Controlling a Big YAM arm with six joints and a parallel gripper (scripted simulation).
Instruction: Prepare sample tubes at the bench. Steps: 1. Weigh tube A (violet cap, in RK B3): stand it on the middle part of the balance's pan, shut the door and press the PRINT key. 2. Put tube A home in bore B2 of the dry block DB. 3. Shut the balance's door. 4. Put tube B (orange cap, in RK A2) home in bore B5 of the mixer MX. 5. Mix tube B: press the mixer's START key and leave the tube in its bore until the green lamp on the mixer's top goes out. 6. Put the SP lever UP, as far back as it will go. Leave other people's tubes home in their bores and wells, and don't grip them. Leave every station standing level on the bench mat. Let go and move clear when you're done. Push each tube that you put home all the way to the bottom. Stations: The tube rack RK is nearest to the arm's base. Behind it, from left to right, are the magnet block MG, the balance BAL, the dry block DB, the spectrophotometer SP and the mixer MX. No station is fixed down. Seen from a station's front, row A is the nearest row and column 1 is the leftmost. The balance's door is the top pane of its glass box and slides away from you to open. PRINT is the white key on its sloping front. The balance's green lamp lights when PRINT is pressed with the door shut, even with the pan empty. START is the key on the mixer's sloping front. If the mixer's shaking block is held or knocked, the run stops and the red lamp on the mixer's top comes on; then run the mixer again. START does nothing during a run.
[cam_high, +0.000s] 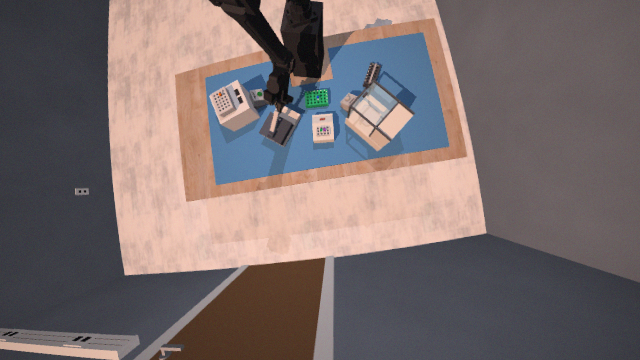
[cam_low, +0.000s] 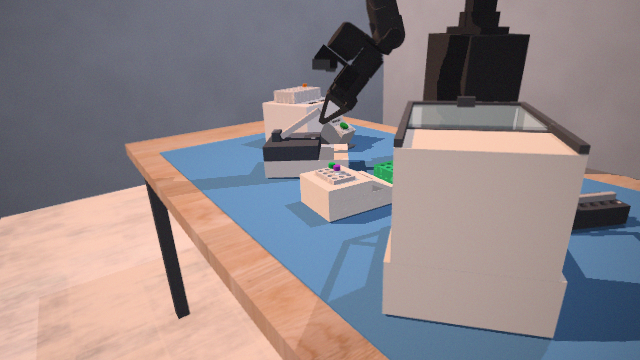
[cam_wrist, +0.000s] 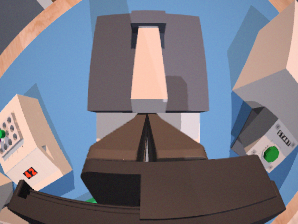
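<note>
Right now the spectrophotometer lever is 4 cm to the right of my hand, 4 cm ahead of it and 1 cm below it. The rest, counted from my hand: rack: 21 cm to the left, 11 cm below, 5 cm behind; then blue-capped tube: 21 cm to the left, 10 cm below, 4 cm behind; then mixer's start key: 18 cm behind, 8 cm to the right, 5 cm below.
</note>
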